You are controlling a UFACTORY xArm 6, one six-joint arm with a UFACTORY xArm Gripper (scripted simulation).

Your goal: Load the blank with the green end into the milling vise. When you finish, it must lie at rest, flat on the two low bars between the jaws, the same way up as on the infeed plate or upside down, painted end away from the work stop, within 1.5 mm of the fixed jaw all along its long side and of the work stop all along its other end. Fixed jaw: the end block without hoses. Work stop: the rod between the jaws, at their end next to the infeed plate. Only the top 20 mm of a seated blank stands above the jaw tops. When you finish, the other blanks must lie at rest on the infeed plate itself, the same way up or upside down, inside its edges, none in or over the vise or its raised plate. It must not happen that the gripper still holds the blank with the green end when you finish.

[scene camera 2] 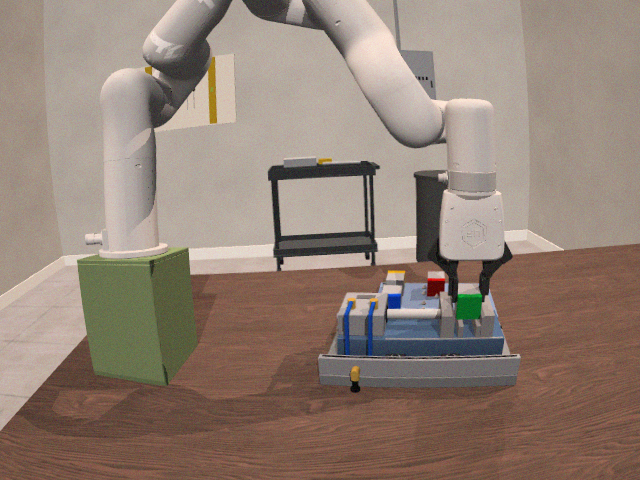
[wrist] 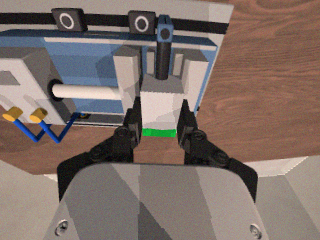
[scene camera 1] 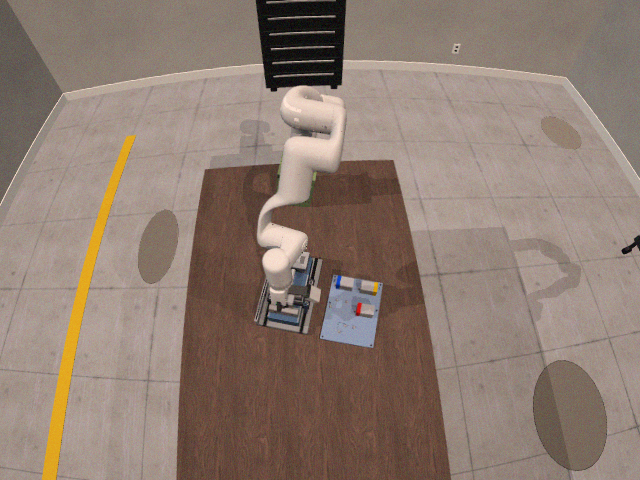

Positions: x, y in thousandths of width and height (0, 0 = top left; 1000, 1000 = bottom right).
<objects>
my gripper: scene camera 2 730, 624; wrist 502, 452; scene camera 1 446, 626
</objects>
